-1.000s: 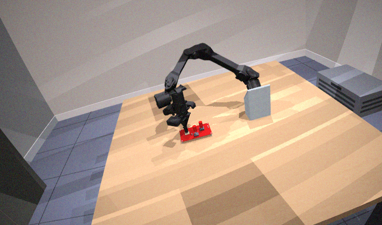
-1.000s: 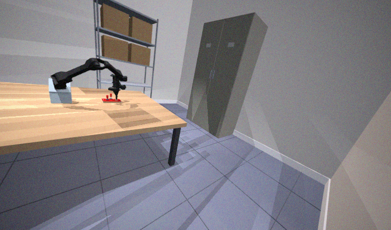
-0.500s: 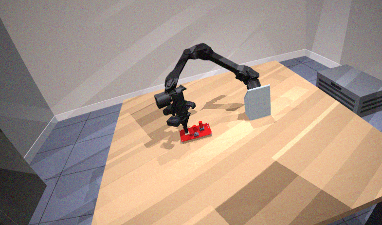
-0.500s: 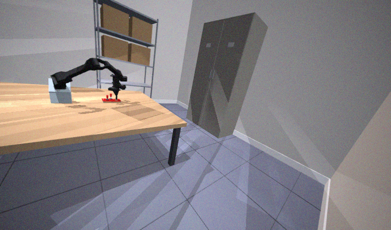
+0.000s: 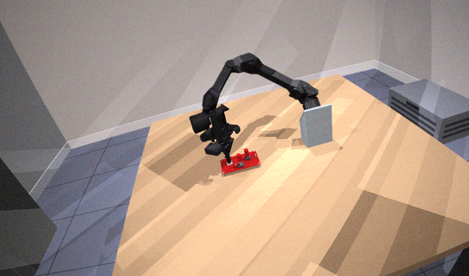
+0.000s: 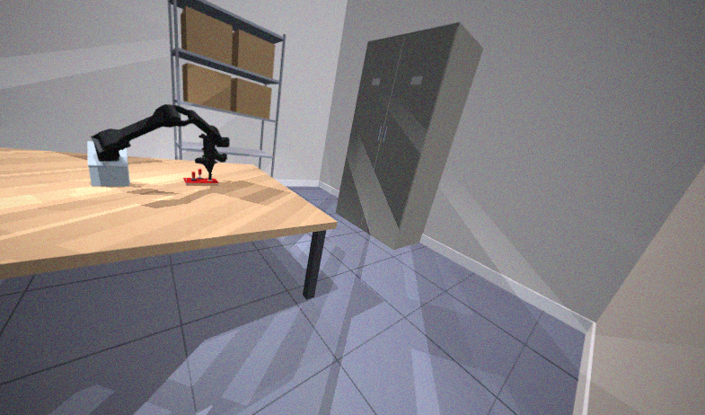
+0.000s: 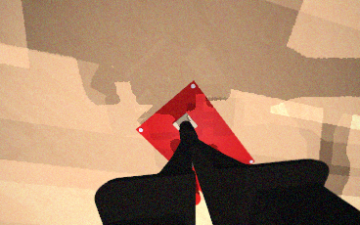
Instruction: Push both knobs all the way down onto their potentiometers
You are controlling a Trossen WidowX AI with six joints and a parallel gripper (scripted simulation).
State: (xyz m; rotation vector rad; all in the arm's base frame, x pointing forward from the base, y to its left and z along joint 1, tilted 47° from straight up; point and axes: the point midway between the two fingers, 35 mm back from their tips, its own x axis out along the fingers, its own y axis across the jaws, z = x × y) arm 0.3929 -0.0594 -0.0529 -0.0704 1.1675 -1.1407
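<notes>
Right now the black knob is 1 cm below my gripper tip.
</notes>
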